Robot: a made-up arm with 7 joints.
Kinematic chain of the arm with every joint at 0, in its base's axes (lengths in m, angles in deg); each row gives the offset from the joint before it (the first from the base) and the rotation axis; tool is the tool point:
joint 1: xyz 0 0 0.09 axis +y
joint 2: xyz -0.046 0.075 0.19 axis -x
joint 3: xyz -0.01 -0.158 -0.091 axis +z
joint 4: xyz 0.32 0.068 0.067 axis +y
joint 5: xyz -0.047 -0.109 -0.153 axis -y
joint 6: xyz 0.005 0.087 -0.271 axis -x
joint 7: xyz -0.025 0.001 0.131 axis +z
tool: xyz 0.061 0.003 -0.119
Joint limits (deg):
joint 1: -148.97..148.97
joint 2: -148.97..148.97
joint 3: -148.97..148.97
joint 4: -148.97..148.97
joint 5: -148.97..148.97
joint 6: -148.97..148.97
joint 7: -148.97..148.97
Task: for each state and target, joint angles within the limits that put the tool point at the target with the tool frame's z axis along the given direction. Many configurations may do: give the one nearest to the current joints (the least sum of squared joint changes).
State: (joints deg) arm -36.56 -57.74 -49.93 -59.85 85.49 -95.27 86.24
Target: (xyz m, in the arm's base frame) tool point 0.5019 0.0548 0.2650 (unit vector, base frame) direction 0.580 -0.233 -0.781
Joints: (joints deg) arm -80.57 -78.71 -59.28 -35.93 71.89 -107.37 68.23
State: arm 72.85 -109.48 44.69 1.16 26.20 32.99 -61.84
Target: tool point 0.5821 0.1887 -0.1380 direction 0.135 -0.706 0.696
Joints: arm 81.42 -142.40 32.17 -13.76 24.37 72.04 -54.63
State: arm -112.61 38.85 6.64 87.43 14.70 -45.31 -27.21
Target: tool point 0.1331 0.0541 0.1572 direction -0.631 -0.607 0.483
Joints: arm -106.77 -5.54 39.70 61.43 46.54 -57.36 -17.32
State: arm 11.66 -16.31 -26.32 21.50 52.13 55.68 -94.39
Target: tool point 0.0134 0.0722 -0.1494 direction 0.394 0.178 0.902
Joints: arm 30.27 -23.24 -1.20 34.53 43.18 33.13 -113.38
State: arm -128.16 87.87 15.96 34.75 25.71 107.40 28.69
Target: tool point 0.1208 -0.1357 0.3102 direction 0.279 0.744 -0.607
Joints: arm -106.50 44.74 37.45 22.62 42.27 61.03 25.18
